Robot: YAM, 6 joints.
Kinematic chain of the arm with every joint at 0, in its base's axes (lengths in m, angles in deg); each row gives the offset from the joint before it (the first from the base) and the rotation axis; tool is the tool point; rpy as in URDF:
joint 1: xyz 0 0 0.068 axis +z
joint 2: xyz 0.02 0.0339 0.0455 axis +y
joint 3: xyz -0.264 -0.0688 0 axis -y
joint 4: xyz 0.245 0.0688 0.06 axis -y
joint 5: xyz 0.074 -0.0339 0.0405 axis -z
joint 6: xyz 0.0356 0 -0.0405 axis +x
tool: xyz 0 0 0 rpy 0 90 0
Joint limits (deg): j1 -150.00..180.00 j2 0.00..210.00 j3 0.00..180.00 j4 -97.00..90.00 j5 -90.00..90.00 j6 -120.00..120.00
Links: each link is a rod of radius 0.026 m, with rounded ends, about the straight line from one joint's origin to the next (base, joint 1, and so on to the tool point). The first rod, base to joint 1, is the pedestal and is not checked.
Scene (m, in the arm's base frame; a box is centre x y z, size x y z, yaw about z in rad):
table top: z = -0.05
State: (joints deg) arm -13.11 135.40 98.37 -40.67 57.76 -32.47
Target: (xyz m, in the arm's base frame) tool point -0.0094 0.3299 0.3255
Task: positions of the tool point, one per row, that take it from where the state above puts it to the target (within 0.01 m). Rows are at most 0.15 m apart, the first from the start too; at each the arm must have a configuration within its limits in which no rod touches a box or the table.
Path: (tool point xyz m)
1: 0.4512 -0.0252 0.1409
2: 0.4335 0.0799 0.1724
3: 0.3902 0.1742 0.2024
4: 0.3259 0.2514 0.2307
5: 0.2468 0.3070 0.2574
6: 0.1597 0.3384 0.2822
7: 0.0722 0.3454 0.3049
8: -0.0094 0.3299 0.3255

